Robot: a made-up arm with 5 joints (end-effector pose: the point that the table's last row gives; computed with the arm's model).
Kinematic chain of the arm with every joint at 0, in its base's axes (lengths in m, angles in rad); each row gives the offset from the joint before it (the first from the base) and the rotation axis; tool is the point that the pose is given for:
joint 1: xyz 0 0 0.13 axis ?
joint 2: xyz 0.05 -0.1 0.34 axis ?
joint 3: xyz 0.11 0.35 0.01 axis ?
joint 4: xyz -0.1 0 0.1 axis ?
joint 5: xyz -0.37 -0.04 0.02 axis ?
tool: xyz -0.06 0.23 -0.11
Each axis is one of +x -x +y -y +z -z.
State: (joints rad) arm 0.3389 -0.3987 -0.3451 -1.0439 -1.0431
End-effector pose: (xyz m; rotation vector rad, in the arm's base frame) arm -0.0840 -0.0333 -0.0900 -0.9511 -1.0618 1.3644
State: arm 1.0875 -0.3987 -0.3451 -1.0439 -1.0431
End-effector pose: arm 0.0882 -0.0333 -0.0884 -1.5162 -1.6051 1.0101
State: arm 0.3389 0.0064 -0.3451 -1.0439 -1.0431
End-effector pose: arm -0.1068 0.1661 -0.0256 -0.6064 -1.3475 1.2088
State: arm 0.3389 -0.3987 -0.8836 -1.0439 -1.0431
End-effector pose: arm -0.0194 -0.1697 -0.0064 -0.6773 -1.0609 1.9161
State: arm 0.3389 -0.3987 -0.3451 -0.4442 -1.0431
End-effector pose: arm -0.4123 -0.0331 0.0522 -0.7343 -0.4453 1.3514
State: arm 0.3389 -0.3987 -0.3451 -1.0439 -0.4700
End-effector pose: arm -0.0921 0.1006 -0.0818 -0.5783 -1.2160 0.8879
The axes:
joint 1: -y
joint 2: +x
joint 3: -z
joint 4: +y
joint 5: -z

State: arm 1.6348 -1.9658 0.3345 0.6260 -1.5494
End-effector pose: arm 0.2738 0.0784 -0.3291 -0.9720 -0.1887 -0.5715
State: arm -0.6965 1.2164 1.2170 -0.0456 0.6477
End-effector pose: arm 0.8317 0.1581 0.8147 0.2267 1.5363 -1.9664
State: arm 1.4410 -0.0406 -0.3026 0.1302 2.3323
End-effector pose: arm -0.3807 0.0222 0.1254 1.2784 -0.8808 -1.7393
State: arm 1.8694 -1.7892 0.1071 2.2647 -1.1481
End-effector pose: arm -0.0001 0.4464 0.5234 0.7917 -0.3094 -0.4671
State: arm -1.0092 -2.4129 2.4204 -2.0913 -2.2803
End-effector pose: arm 0.1661 -0.5689 0.4327 2.1939 0.0766 0.4391
